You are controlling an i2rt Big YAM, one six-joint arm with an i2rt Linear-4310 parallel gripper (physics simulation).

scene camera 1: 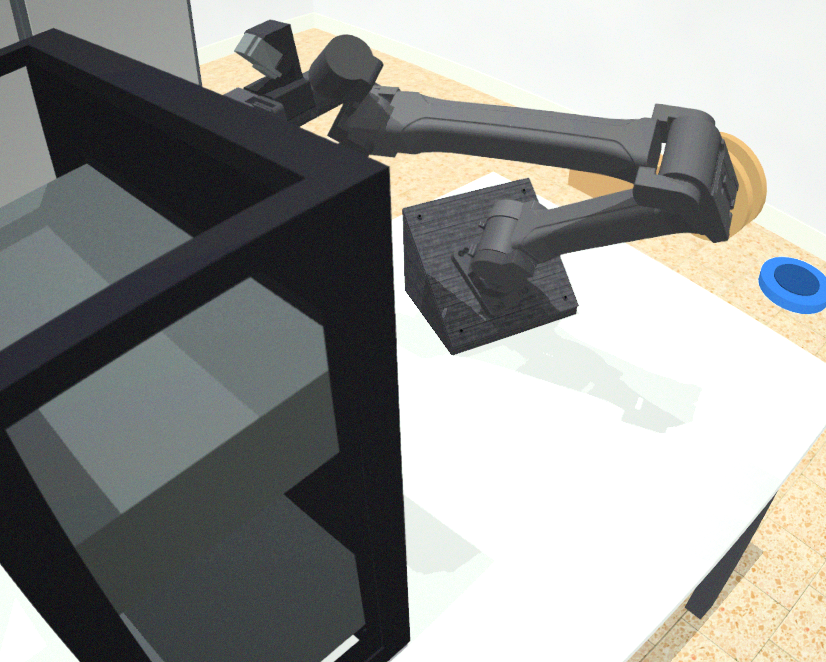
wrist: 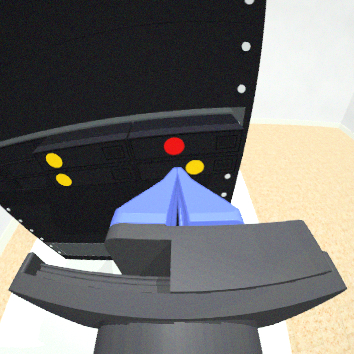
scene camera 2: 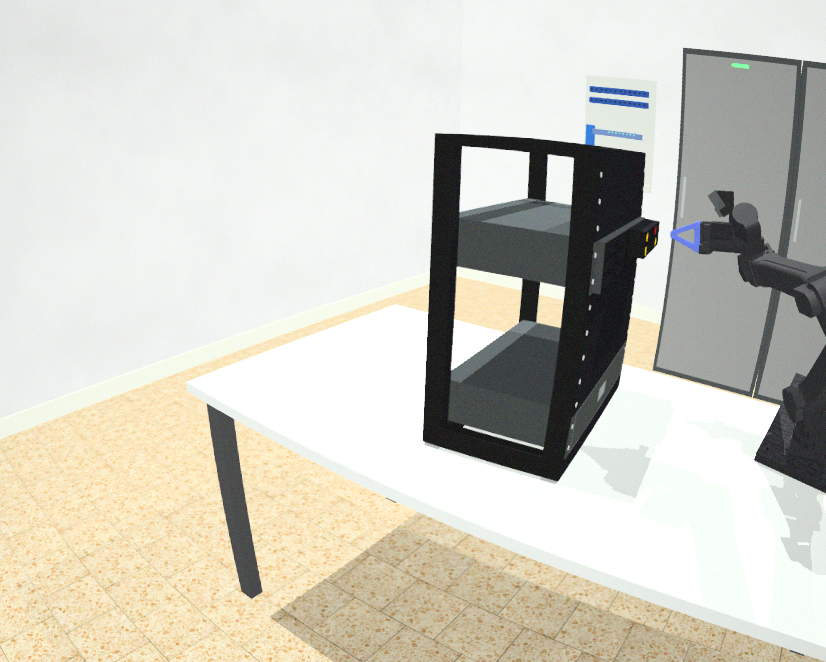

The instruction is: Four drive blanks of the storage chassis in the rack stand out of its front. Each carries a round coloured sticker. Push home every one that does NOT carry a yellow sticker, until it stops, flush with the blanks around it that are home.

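Places are measured from the arm's base along level axes (x up, y ahead, z left), in centimetres.
Where they show: gripper, fingertip midpoint: [wrist: 176, 174] [scene camera 2: 670, 234]; arm's base, link origin: [scene camera 1: 490, 274] [scene camera 2: 810, 436].
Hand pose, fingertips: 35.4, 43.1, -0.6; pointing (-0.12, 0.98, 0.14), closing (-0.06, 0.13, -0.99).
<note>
Each offset is from my fingertips to the top centre of the thing, as dx, dy, dz. Level surfaces: height alone.
The black rack [scene camera 1: 372, 344] [scene camera 2: 441, 289] [wrist: 125, 60] holds the storage chassis [scene camera 2: 510, 248]. Four dark blanks stand out of its front in a two-by-two block. In the wrist view, the upper right one has a red sticker {+1.2, +3.6, +0.8} [wrist: 174, 146] [scene camera 2: 655, 231]. The lower right one has a yellow sticker {-1.6, +4.0, -1.2} [wrist: 194, 167]. The two left ones carry an upper yellow sticker {+1.2, +1.0, +13.4} [wrist: 54, 160] and a lower yellow sticker {-1.6, +1.0, +13.7} [wrist: 64, 179]. My gripper [scene camera 2: 672, 235] [wrist: 176, 174] is shut and empty. Its blue tips point at the blanks across a small gap in scene camera 2; scene camera 1 hides them behind the rack.
The rack stands on the white table {dx -43.1} [scene camera 1: 586, 482] [scene camera 2: 310, 386]. The arm's dark base block [scene camera 1: 427, 275] stands in front of the rack. Grey cabinets [scene camera 2: 730, 137] stand beyond. A blue round object [scene camera 1: 792, 296] shows at the far right in scene camera 1.
</note>
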